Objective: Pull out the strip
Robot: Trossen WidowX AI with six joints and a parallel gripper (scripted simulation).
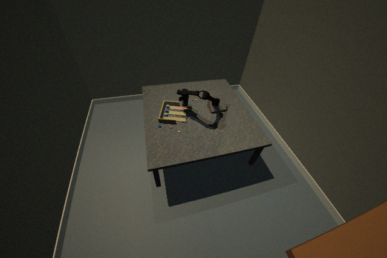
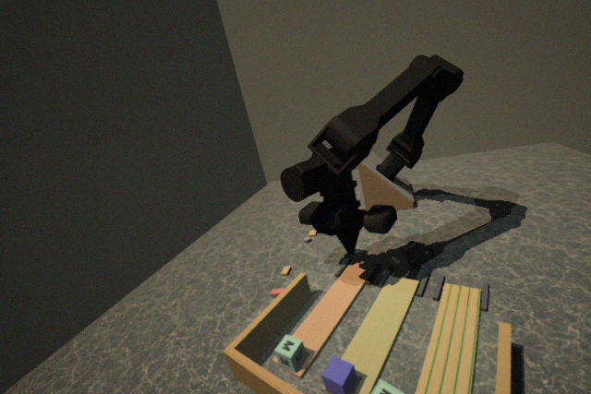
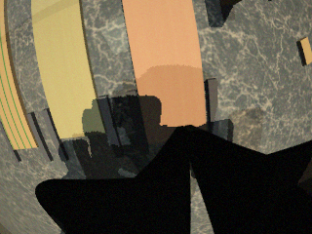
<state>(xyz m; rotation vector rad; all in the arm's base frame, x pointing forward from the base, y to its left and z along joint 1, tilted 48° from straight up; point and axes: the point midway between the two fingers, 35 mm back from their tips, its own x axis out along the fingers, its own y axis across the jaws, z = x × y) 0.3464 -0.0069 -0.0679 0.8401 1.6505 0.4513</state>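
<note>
Right now the strip is 10 cm ahead of my gripper tip, 5 cm below it and 3 cm to the right of it.
</note>
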